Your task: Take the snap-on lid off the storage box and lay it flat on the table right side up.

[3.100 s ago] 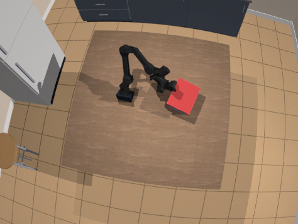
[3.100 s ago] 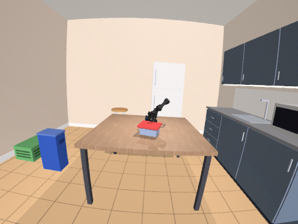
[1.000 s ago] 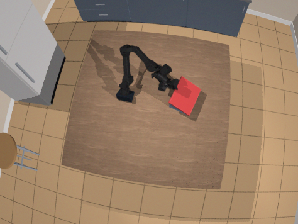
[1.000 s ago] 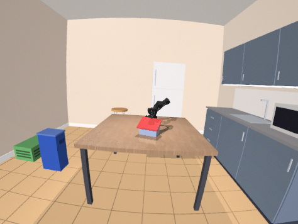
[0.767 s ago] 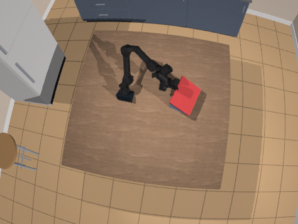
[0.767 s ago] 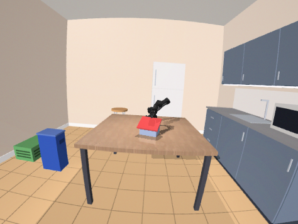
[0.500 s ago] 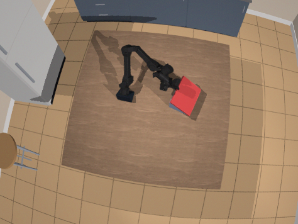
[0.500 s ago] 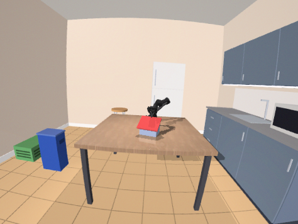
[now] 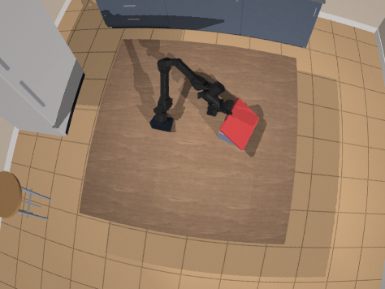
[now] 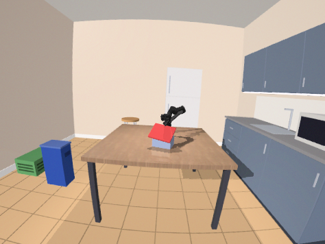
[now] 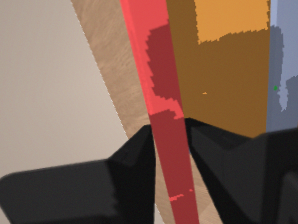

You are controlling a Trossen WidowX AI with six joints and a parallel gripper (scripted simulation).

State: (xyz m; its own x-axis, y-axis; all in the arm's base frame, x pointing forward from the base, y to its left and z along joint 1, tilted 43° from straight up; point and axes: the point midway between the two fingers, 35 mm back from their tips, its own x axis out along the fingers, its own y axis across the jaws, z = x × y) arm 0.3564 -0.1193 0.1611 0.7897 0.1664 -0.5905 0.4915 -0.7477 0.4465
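The red lid lies 60 mm ahead of my gripper tip, 30 mm to the right of it and 40 mm below it. The rest, counted from my gripper tip: storage box 40 mm ahead, 10 mm to the right, 140 mm below.
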